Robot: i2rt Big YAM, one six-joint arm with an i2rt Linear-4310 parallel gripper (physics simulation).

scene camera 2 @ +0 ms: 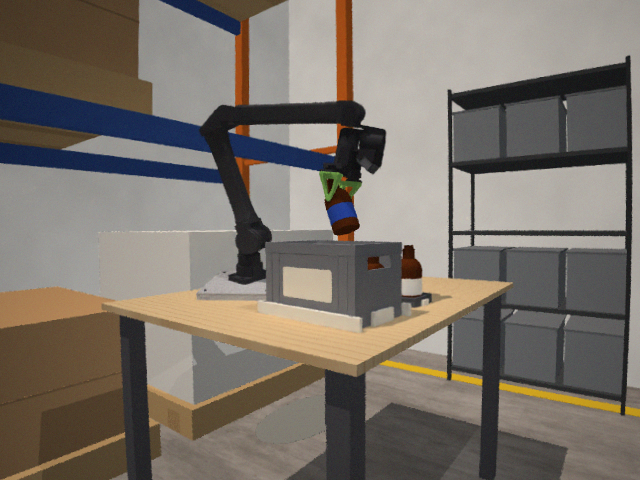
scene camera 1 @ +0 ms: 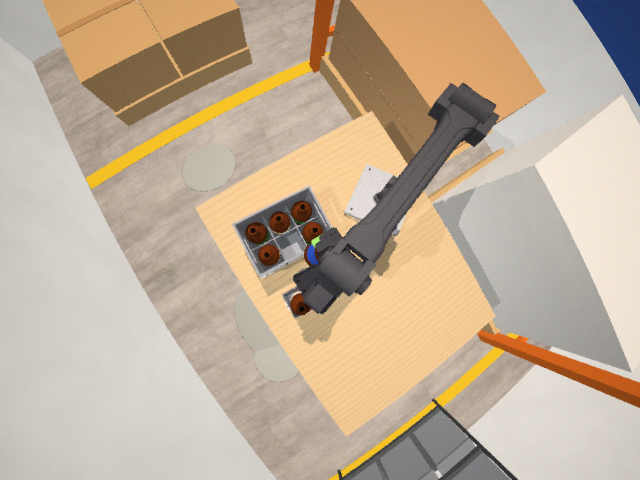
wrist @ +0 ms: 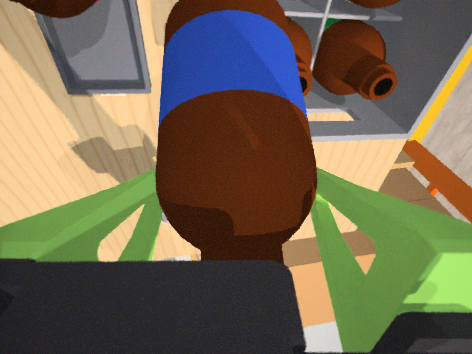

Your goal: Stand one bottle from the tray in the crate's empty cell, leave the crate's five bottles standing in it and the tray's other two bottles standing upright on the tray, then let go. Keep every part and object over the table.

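Frame: origin at the arm's base, x ahead, y up, z right, level; millimetres.
Seen in the pictures: gripper, fingertip midpoint: (scene camera 2: 335,203) (wrist: 236,177); arm's base, origin of the base link: (scene camera 2: 250,277).
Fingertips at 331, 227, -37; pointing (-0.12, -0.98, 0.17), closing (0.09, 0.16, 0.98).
Note:
Pixels of each thing's top centre, then the offset from my fingertips to it, as dx, dy, dz. "spot": a spot on its surface instead. Level surfaces: height alone.
- blue-labelled brown bottle, middle of its top: (wrist: 279,337) (scene camera 1: 333,250) (scene camera 2: 338,176) +9, +74, -1
- grey crate, middle of its top: (scene camera 2: 332,242) (scene camera 1: 284,229) +84, -101, +117
- tray, middle of its top: (scene camera 2: 380,290) +62, -250, -123
- upright white-labelled bottle, middle of its top: (scene camera 2: 408,245) (scene camera 1: 301,308) +152, -116, -128
- tray bottle, surface spot: (wrist: 65,7) spot: +37, -161, -110
- wooden table, its level: dy -276
My gripper (scene camera 2: 341,193) (wrist: 236,177) is shut on the blue-labelled brown bottle (scene camera 1: 312,254) (scene camera 2: 342,212) (wrist: 232,65). The bottle hangs tilted, base down, above the crate's rim height. In scene camera 1 it shows beside the crate's tray-facing side. The grey crate (scene camera 1: 284,204) (scene camera 2: 346,284) (wrist: 370,127) holds five standing bottles; its empty cell (scene camera 1: 291,245) is the middle one of the row facing the tray. The tray (scene camera 2: 426,298) (wrist: 107,89) carries an upright white-labelled bottle (scene camera 1: 298,304) (scene camera 2: 411,268). Another tray bottle (wrist: 65,7) shows partly at the wrist view's top left; the arm hides it in scene camera 1.
Pale low strips (scene camera 2: 310,315) lie along the crate's foot on the wooden table (scene camera 1: 413,320) (scene camera 2: 232,320). The arm's white base plate (scene camera 1: 364,193) (scene camera 2: 222,289) is behind the crate in scene camera 2. Stacked boxes (scene camera 1: 155,56) and a shelf rack (scene camera 2: 450,206) stand beyond the table.

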